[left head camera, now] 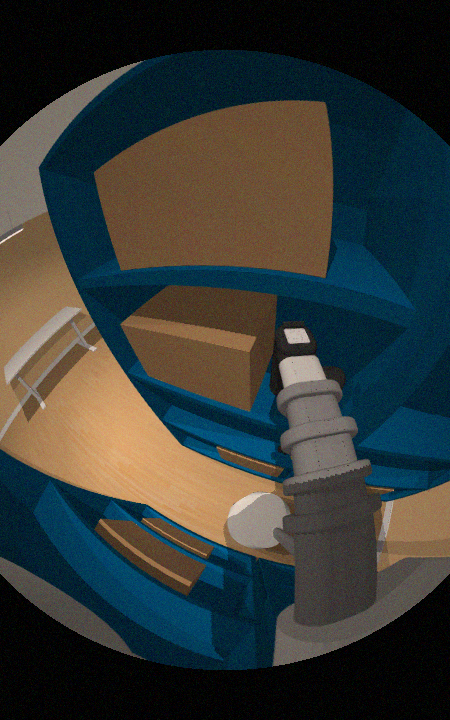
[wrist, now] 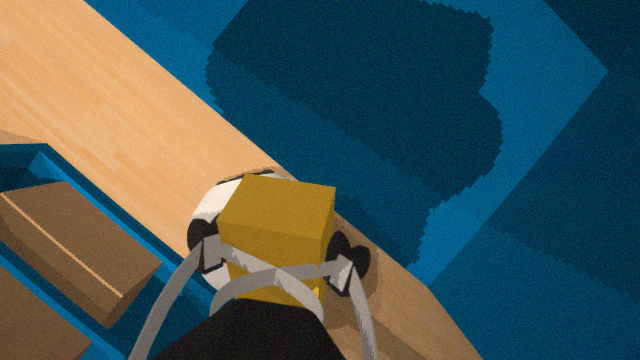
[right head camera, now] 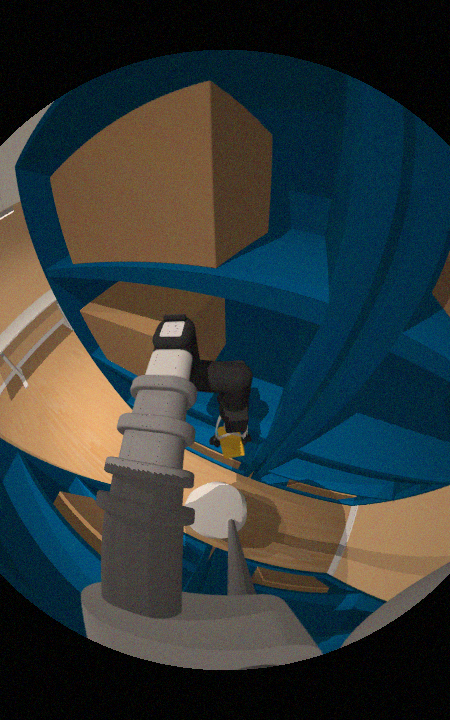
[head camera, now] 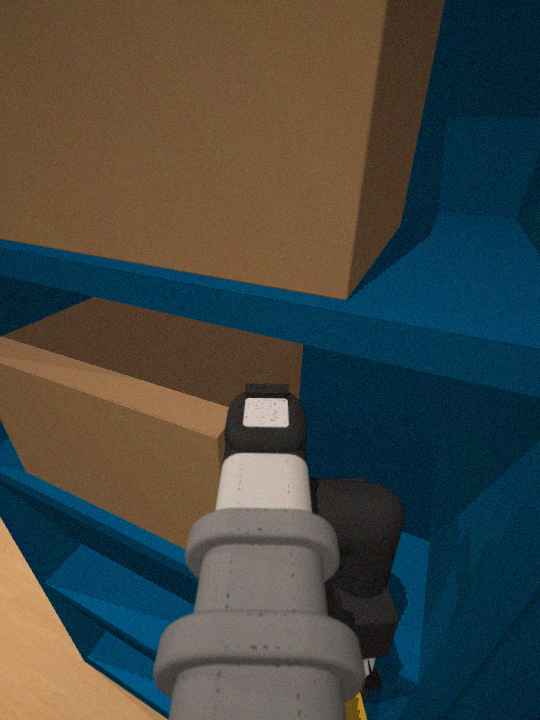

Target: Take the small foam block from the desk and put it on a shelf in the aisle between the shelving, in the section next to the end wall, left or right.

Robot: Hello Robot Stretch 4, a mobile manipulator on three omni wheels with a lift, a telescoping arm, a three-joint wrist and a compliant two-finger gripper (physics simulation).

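Frame: origin at the robot's base, x right, y back, z down, level; metres.
Seen in the pictures: gripper, between the fingertips: [right head camera: 229,442]; robot's base, origin of its link: [left head camera: 258,519] [right head camera: 216,508].
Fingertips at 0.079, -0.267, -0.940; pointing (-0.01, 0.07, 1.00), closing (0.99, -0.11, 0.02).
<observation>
Offsets run from my fingertips to a thing's top centre, as dx, dy, dz. Level surfaces: height alone.
The small yellow foam block {+0.004, +0.000, -0.068} [head camera: 355,707] [right head camera: 232,449] [wrist: 280,207] sits tilted between the fingertips of my gripper [right head camera: 230,439] [wrist: 279,241], which is shut on it. In the wrist view the block hangs beside the front edge of a blue shelf board {dz -0.024} [right head camera: 269,397] [wrist: 545,105], with the floor and part of my white base behind it. The shadow of the wrist falls on that board. In the head view the arm hides most of the gripper. The desk and the end wall cannot be made out.
A large cardboard box {-0.167, -0.304, -0.751} [head camera: 191,145] [left head camera: 222,196] [right head camera: 137,180] stands on the shelf above. Another box {-0.281, -0.354, -0.294} [head camera: 110,442] [left head camera: 196,361] stands left of the wrist. A blue upright panel [right head camera: 366,238] is to the right. Opposite shelving holds boxes [wrist: 75,245]. A grey bench {dz +0.252} [left head camera: 45,339] is far left.
</observation>
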